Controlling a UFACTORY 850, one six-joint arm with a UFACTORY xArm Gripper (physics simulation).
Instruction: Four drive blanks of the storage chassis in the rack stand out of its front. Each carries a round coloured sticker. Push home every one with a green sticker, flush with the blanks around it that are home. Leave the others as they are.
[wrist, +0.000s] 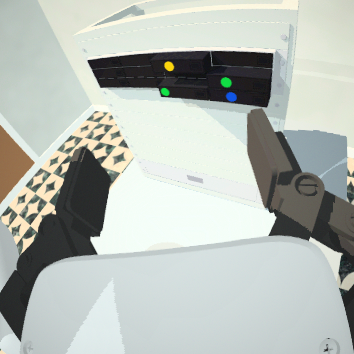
In view: my gripper (168, 146) and a rack (177, 135).
